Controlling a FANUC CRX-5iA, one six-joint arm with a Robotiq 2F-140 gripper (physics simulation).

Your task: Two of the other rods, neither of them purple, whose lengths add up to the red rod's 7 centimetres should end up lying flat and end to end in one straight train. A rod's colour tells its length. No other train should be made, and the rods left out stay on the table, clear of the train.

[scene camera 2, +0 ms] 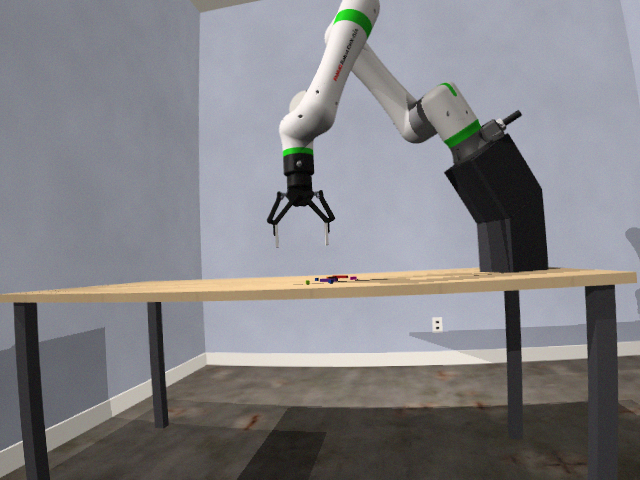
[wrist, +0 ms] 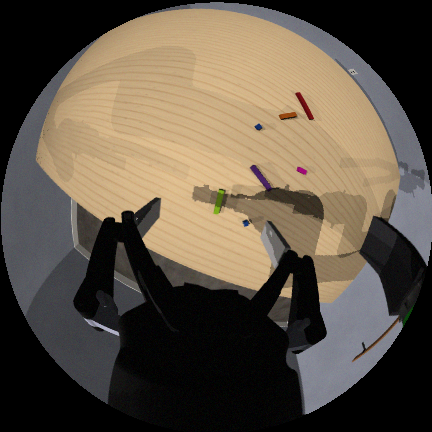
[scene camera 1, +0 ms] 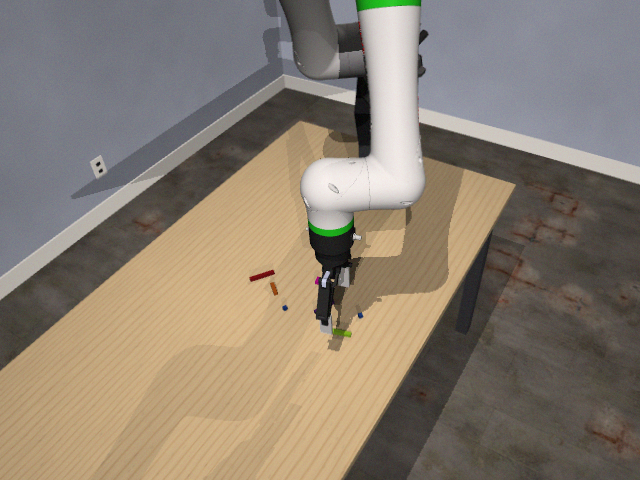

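The red rod lies flat, with an orange rod close by, apart from it. A lime rod lies flat near the table's long edge. One small blue rod lies near the orange one; another blue rod lies near the lime one. A short magenta rod lies apart. My gripper is open and empty, pointing down, well above the table. It partly hides the magenta rod in scene camera 1.
A purple rod lies flat between the lime and magenta rods and is mostly hidden behind the gripper in scene camera 1. All rods lie apart on the wooden table. The arm's black pedestal stands at the table's far end.
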